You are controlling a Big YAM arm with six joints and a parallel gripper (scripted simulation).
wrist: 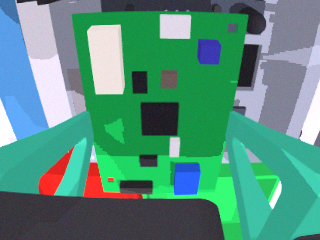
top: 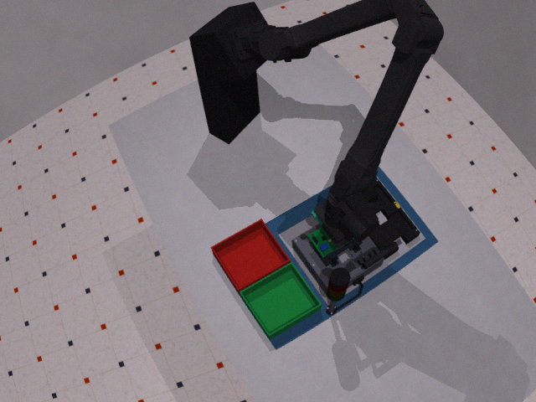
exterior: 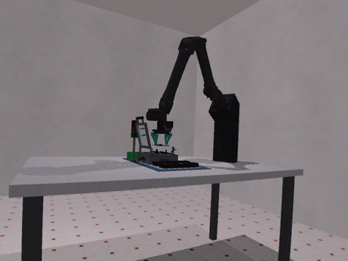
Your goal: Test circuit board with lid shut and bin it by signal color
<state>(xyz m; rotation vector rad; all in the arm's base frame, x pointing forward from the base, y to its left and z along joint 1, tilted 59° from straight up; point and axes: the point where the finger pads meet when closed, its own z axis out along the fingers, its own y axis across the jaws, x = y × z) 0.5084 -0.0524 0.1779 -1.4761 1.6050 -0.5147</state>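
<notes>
The tester plate is 40 mm below my hand, 20 mm to the left of it and 10 mm ahead of it. The rest, counted from my hand: latch hook (60 mm to the left, 60 mm behind, 30 mm below); green circuit board (right at my hand); tester lid (130 mm ahead, 70 mm above, 30 mm to the left).
</notes>
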